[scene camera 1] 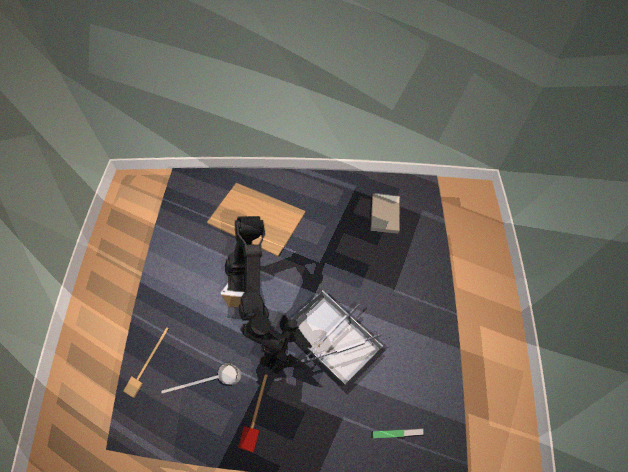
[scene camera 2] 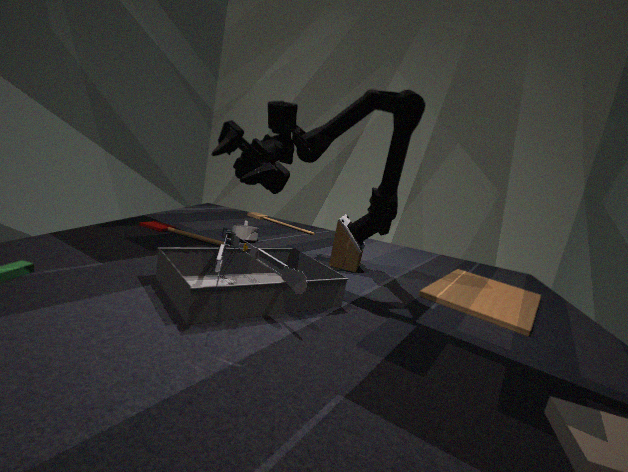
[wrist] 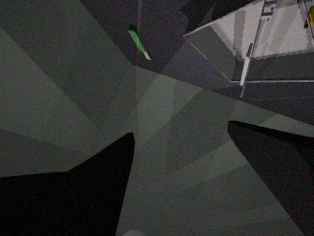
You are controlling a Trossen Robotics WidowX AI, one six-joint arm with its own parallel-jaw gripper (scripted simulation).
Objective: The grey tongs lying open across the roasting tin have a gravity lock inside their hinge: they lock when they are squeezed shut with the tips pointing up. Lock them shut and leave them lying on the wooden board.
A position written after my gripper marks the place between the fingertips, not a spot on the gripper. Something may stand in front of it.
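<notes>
A beige block (scene camera 1: 385,209) is there, together with a roasting tin (scene camera 1: 322,314) and my gripper (scene camera 1: 309,356), which is open and holds nothing. I see the gripper (scene camera 2: 226,166) from here as well. My gripper (wrist: 180,131) is visible again, while the beige block is out of frame in the wrist view.
</notes>
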